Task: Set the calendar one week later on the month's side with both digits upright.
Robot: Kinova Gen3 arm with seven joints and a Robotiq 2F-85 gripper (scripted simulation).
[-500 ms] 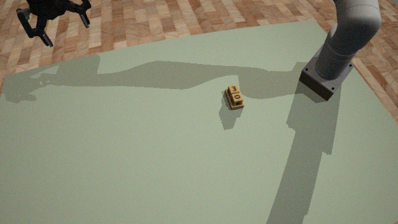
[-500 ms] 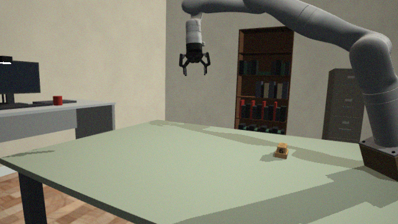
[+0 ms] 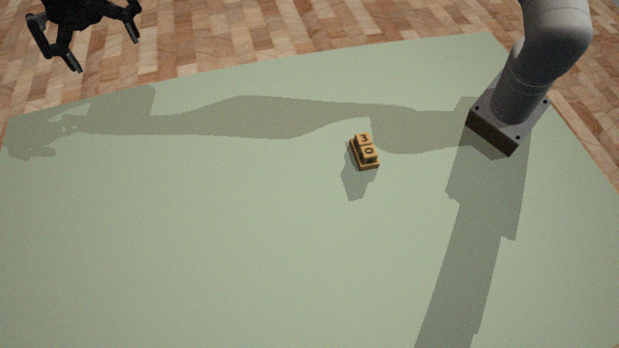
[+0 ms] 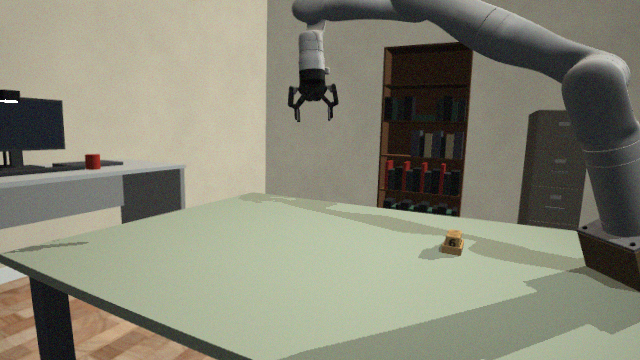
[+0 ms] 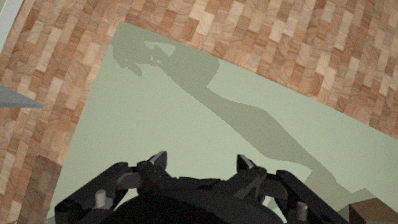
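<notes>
My gripper is now 41 cm past the cube, 28 cm above it and 10 cm to the right of it. Also, from my hand: wooden tray (41 cm behind, 29 cm below, 11 cm to the left).
</notes>
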